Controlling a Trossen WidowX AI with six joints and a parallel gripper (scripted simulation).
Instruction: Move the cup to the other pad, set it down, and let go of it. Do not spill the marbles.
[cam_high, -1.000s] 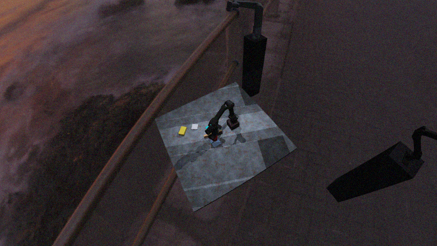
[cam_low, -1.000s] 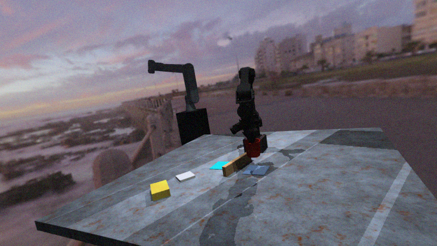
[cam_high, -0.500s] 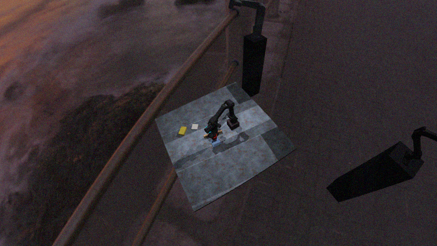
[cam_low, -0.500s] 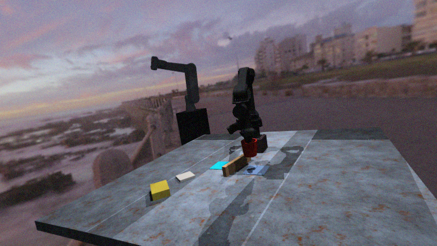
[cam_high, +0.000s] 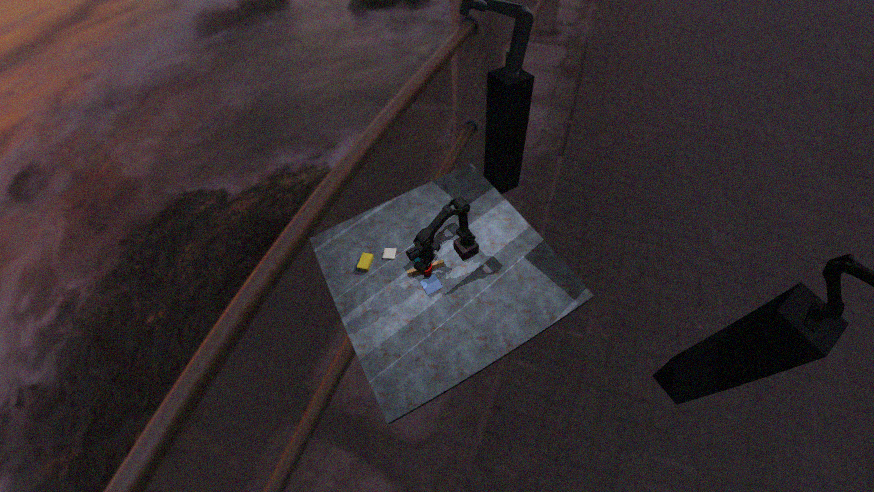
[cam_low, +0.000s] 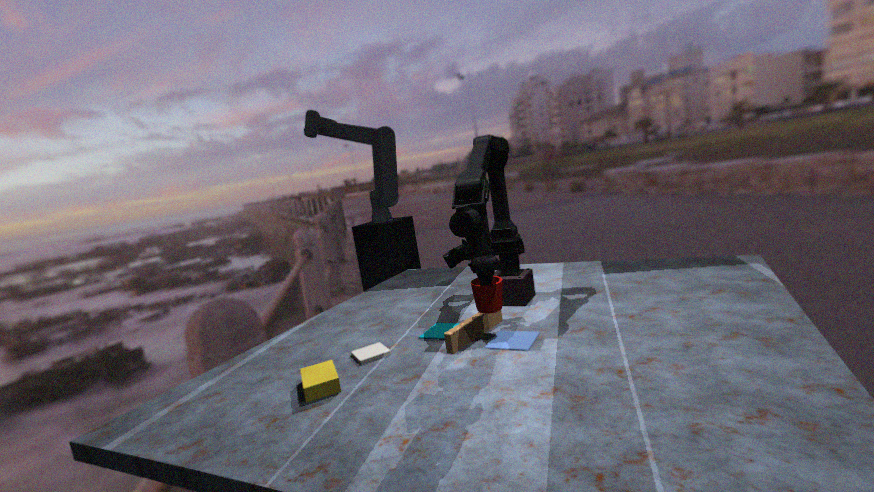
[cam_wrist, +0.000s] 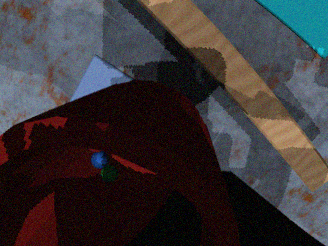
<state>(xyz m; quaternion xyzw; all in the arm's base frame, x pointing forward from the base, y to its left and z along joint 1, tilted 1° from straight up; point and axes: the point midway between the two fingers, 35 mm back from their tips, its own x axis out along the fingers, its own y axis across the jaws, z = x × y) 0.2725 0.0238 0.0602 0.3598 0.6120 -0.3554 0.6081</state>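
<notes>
My gripper tip is now 140 mm to the left of the teal pad, 120 mm above it and 10 mm past it. Also, from my gripper tip: light blue pad 120 mm below, 60 mm to the left, 30 mm ahead; red cup 30 mm ahead, 10 mm to the left; wooden bar 90 mm below, 40 mm to the right, 10 mm ahead.
</notes>
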